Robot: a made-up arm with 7 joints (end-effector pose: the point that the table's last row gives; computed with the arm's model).
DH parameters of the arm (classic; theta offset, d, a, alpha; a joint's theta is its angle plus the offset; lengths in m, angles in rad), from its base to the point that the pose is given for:
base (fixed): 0 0.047 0 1.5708
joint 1: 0 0.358 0.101 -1.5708
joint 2: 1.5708 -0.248 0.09 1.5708
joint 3: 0 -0.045 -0.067 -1.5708
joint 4: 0 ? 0.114 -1.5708
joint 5: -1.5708 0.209 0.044 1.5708
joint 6: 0 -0.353 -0.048 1.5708
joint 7: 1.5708 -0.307 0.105 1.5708
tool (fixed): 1.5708 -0.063 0 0
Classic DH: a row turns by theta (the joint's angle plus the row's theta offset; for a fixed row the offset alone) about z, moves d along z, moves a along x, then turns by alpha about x.
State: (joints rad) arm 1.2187 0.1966 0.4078 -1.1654 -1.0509 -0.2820 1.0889
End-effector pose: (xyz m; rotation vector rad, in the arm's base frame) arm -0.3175 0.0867 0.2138 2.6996 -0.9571 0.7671
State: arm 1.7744 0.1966 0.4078 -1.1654 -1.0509 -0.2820 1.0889
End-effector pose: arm -0.3577 0.0867 0.0212 -2.5122 1.0450 -1.5565
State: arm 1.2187 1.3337 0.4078 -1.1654 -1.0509 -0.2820 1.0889
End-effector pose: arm -0.4459 -0.2201 -0.1356 1.8976 0.0674 0.9641
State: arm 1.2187 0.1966 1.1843 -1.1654 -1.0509 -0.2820 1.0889
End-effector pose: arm -0.3544 -0.4284 0.3366 -2.9012 0.0238 -0.4757
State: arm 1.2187 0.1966 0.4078 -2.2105 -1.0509 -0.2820 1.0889
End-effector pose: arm 0.0213 -0.1597 0.6943 -2.2780 1.5328 0.2920
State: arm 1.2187 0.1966 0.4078 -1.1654 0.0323 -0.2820 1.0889
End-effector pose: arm -0.0115 0.2998 0.2062 1.9041 -0.8559 -0.1439
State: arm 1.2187 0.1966 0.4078 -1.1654 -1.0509 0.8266 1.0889
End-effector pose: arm -0.0384 0.0648 0.4550 -1.9945 2.0933 -0.1136
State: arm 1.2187 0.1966 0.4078 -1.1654 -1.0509 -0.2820 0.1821
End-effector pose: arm -0.2678 0.0591 0.1228 1.8978 -0.9821 0.2219
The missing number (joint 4, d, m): 0.117
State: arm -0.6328 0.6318 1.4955 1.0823 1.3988 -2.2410 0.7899
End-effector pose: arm -0.5371 -0.5284 0.1953 0.3080 1.9030 0.1463
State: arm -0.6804 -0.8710 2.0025 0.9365 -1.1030 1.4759 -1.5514
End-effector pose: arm -0.5394 0.0138 -0.0020 1.2533 -0.2195 -1.8513
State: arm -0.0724 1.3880 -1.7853 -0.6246 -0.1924 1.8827 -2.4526
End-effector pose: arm 0.1553 -0.2426 -0.6733 0.3861 -2.2952 -2.1003
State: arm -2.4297 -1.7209 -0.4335 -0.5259 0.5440 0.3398 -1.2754
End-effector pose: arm -0.8019 -0.1134 -0.0075 1.4132 -0.7281 -0.9103
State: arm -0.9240 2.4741 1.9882 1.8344 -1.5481 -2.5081 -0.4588
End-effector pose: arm -0.2330 -0.1188 -0.3293 -0.6137 2.3240 -0.4031
